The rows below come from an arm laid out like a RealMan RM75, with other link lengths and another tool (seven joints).
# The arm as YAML. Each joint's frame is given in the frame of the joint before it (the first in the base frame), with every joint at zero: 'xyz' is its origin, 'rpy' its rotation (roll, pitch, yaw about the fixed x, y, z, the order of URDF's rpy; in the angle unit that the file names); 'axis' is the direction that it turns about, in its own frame. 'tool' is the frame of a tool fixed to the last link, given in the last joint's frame.
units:
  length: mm
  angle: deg
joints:
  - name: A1
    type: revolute
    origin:
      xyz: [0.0, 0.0, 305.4]
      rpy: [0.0, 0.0, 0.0]
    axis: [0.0, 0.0, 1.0]
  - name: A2
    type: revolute
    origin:
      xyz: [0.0, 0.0, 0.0]
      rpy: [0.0, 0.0, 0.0]
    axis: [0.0, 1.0, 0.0]
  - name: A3
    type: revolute
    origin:
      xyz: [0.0, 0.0, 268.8]
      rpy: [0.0, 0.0, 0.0]
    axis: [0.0, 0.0, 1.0]
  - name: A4
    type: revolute
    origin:
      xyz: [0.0, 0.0, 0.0]
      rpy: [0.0, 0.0, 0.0]
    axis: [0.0, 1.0, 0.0]
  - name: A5
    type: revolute
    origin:
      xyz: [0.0, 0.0, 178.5]
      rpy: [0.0, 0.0, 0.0]
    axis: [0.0, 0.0, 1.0]
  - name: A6
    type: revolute
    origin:
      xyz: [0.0, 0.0, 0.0]
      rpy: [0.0, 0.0, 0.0]
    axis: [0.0, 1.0, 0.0]
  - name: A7
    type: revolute
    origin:
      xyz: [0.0, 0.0, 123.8]
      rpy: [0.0, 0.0, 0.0]
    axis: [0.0, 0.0, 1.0]
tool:
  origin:
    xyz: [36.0, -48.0, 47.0]
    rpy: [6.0, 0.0, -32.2]
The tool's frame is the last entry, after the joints.
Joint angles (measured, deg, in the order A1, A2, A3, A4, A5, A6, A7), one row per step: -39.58, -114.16, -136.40, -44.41, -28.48, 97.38, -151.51; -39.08, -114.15, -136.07, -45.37, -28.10, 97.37, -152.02; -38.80, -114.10, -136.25, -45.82, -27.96, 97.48, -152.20; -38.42, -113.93, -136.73, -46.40, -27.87, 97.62, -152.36; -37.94, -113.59, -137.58, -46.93, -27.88, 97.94, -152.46; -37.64, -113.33, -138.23, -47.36, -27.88, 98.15, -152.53; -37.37, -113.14, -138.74, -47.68, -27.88, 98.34, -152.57; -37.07, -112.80, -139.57, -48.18, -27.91, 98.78, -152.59; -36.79, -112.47, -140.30, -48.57, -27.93, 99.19, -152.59; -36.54, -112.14, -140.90, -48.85, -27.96, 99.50, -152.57; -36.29, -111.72, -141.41, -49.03, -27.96, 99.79, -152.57; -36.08, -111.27, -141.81, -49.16, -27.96, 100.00, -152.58; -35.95, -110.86, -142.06, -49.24, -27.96, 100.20, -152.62; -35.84, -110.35, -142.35, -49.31, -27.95, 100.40, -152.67; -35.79, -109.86, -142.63, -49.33, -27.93, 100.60, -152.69; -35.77, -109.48, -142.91, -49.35, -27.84, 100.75, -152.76; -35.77, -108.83, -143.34, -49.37, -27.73, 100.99, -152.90
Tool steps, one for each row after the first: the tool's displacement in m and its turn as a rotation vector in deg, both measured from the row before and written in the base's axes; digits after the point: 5 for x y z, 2 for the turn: -0.00317, -0.00093, 0.00339, 0.40, 0.93, 0.32; -0.00170, -0.00065, 0.00215, 0.35, 0.20, 0.29; -0.00241, -0.00042, 0.00384, 0.71, 0.12, 0.41; -0.00324, -0.00095, 0.00522, 0.91, -0.13, 0.65; -0.00209, -0.00024, 0.00415, 0.74, -0.06, 0.40; -0.00181, -0.00057, 0.00306, 0.54, -0.07, 0.35; -0.00197, -0.00043, 0.00500, 0.77, -0.18, 0.41; -0.00196, -0.00066, 0.00449, 0.64, -0.15, 0.39; -0.00192, -0.00058, 0.00408, 0.56, -0.09, 0.34; -0.00236, -0.00074, 0.00445, 0.49, 0.02, 0.38; -0.00229, -0.00045, 0.00451, 0.47, 0.11, 0.32; -0.00171, -0.00025, 0.00384, 0.31, 0.14, 0.24; -0.00188, 0.00001, 0.00472, 0.40, 0.20, 0.26; -0.00149, 0.00019, 0.00437, 0.33, 0.18, 0.19; -0.00127, 0.00013, 0.00357, 0.30, 0.17, 0.23; -0.00183, 0.00044, 0.00598, 0.50, 0.27, 0.34
